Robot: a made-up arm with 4 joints.
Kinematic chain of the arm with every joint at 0, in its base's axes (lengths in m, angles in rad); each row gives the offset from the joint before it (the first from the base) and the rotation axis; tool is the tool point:
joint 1: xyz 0 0 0.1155 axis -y
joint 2: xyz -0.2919 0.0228 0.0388 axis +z
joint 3: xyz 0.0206 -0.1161 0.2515 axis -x
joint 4: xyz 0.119 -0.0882 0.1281 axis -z
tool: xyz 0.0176 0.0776 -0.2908
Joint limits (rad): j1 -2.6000..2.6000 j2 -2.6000..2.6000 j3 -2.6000..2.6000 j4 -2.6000..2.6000
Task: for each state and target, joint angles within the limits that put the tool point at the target. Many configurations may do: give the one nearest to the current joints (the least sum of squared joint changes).
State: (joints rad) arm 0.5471 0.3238 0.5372 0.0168
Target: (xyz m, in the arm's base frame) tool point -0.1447 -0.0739 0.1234
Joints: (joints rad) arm 1.0967 0.3148 0.1250 0.4873
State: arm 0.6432 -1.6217 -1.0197 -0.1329
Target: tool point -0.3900 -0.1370 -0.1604
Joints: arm 0.8807 -1.8045 -0.1175 0.5406
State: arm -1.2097 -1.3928 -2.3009 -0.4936
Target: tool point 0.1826 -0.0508 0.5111
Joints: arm -0.9827 -1.1330 -2.2280 -0.8360
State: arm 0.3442 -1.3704 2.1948 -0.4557
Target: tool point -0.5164 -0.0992 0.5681
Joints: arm -0.1060 -1.7631 2.1764 0.1861
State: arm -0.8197 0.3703 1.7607 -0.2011
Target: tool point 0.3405 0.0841 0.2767
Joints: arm -1.1178 1.2051 2.0542 0.0766
